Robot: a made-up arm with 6 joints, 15 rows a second.
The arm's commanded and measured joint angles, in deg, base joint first. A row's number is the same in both.
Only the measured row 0 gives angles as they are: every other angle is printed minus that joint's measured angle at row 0.
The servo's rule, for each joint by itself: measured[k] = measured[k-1] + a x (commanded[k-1-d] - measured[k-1]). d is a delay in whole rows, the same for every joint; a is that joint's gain. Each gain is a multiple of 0.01, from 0.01 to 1. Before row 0 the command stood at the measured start. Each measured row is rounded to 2 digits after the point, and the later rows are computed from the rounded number. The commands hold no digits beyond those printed.
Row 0, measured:
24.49 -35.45 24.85 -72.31 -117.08 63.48
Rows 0 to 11, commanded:
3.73 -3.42 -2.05 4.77 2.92 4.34
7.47 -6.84 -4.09 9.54 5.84 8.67
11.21 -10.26 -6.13 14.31 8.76 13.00
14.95 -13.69 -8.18 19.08 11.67 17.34
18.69 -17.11 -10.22 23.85 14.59 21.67
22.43 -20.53 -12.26 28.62 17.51 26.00
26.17 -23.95 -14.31 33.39 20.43 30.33
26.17 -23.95 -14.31 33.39 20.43 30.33
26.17 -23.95 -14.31 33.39 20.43 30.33
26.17 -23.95 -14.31 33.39 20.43 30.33
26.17 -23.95 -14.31 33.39 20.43 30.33
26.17 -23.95 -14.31 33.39 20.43 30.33
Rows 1 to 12, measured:
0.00 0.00 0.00 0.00 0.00 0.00
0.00 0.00 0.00 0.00 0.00 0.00
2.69 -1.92 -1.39 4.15 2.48 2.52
6.13 -4.68 -3.23 8.84 5.34 6.09
9.79 -7.80 -5.20 13.60 8.25 10.10
13.51 -11.10 -7.23 18.37 11.16 14.30
17.24 -14.47 -9.26 23.14 14.08 18.57
20.98 -17.86 -11.30 27.91 17.00 22.88
24.72 -21.27 -13.35 32.68 19.92 27.20
25.76 -22.77 -14.00 33.30 20.35 29.02
26.06 -23.43 -14.21 33.38 20.42 29.78
26.14 -23.72 -14.28 33.39 20.43 30.10
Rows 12 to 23, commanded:
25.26 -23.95 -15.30 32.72 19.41 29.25
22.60 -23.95 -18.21 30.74 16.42 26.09
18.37 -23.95 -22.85 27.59 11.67 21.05
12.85 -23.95 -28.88 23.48 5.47 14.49
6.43 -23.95 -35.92 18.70 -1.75 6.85
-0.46 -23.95 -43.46 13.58 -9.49 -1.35
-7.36 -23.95 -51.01 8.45 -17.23 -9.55
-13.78 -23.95 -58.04 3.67 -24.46 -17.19
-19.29 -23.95 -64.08 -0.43 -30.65 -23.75
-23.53 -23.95 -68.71 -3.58 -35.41 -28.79
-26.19 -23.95 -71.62 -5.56 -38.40 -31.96
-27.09 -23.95 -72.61 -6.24 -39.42 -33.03
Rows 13 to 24, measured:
26.16 -23.85 -14.30 33.39 20.43 30.23
26.17 -23.91 -14.31 33.39 20.43 30.29
25.51 -23.93 -14.98 32.81 19.56 29.69
23.41 -23.94 -17.18 31.01 16.89 27.60
19.78 -23.95 -21.04 28.03 12.45 23.80
14.79 -23.95 -26.37 24.07 6.52 18.40
8.77 -23.95 -32.86 19.40 -0.51 11.70
2.12 -23.95 -40.07 14.34 -8.14 4.13
-4.71 -23.95 -47.51 9.22 -15.87 -3.80
-11.24 -23.95 -54.67 4.39 -23.17 -11.57
-17.04 -23.95 -61.07 0.20 -29.53 -18.63
-21.71 -23.95 -66.27 -3.09 -34.53 -24.52

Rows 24 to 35, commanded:
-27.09 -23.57 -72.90 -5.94 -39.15 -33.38
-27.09 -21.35 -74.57 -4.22 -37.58 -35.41
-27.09 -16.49 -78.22 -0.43 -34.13 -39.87
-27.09 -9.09 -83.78 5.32 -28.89 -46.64
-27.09 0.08 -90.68 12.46 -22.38 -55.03
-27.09 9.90 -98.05 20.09 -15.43 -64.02
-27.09 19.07 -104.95 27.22 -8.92 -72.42
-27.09 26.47 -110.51 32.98 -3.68 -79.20
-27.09 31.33 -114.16 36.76 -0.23 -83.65
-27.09 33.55 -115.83 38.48 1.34 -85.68
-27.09 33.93 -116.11 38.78 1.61 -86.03
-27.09 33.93 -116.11 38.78 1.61 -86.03
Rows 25 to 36, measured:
-24.94 -23.95 -69.91 -5.24 -37.82 -28.84
-26.49 -23.95 -71.75 -6.11 -39.18 -31.27
-26.92 -23.74 -72.53 -5.96 -39.15 -32.49
-27.04 -22.40 -73.92 -4.45 -37.82 -34.18
-27.08 -19.09 -76.84 -0.95 -34.68 -37.48
-27.09 -13.49 -81.56 4.50 -29.76 -42.79
-27.09 -5.89 -87.76 11.43 -23.49 -49.89
-27.09 2.95 -94.76 18.96 -16.64 -58.09
-27.09 11.98 -101.69 26.15 -10.08 -66.40
-27.09 20.09 -107.69 32.09 -4.64 -73.82
-27.09 26.38 -112.09 36.15 -0.89 -79.52
-27.09 30.40 -114.63 38.18 1.01 -83.09

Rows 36 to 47, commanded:
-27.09 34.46 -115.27 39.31 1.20 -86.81
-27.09 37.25 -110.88 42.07 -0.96 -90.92
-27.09 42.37 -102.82 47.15 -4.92 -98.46
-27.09 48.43 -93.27 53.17 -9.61 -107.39
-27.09 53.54 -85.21 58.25 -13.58 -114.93
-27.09 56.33 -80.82 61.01 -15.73 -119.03
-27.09 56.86 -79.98 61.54 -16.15 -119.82
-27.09 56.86 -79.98 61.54 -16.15 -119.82
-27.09 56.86 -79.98 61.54 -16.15 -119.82
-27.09 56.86 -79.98 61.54 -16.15 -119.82
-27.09 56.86 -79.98 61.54 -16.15 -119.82
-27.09 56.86 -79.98 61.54 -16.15 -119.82
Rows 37 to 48, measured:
-27.09 32.38 -115.64 38.70 1.52 -84.80
-27.09 33.25 -115.96 38.77 1.60 -85.51
-27.09 33.93 -115.49 39.24 1.26 -86.26
-27.09 35.79 -112.36 41.70 -0.63 -88.96
-27.09 39.47 -105.87 46.44 -4.28 -94.47
-27.09 44.49 -97.30 52.30 -8.81 -101.96
-27.09 49.56 -89.08 57.48 -12.86 -109.48
-27.09 53.35 -83.46 60.55 -15.30 -115.02
-27.09 55.32 -81.09 61.41 -16.02 -117.80
-27.09 56.18 -80.34 61.52 -16.13 -118.97
-27.09 56.56 -80.10 61.54 -16.15 -119.46
-27.09 56.73 -80.02 61.54 -16.15 -119.67

